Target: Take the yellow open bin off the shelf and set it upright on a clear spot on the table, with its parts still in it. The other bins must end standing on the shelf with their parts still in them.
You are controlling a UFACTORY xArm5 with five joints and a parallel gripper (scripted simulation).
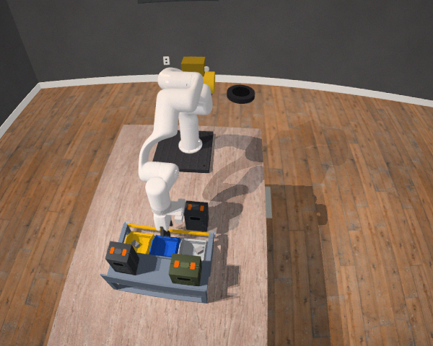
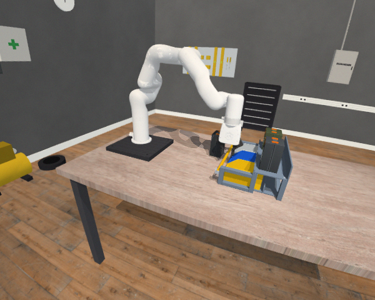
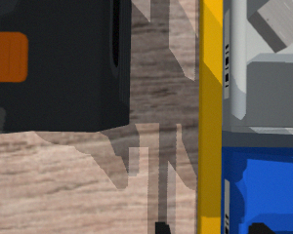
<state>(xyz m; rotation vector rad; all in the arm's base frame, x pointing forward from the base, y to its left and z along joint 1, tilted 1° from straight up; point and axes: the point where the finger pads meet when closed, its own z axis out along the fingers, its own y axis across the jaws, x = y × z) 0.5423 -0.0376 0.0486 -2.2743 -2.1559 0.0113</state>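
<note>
Right now the thin yellow rod is 20 mm below my hand. The rest, counted from my hand: yellow open bin 100 mm ahead, 120 mm to the right, 30 mm below; grey shelf 130 mm ahead, 10 mm to the right, 10 mm below; blue bin 100 mm ahead, 10 mm to the right, 30 mm below.
</note>
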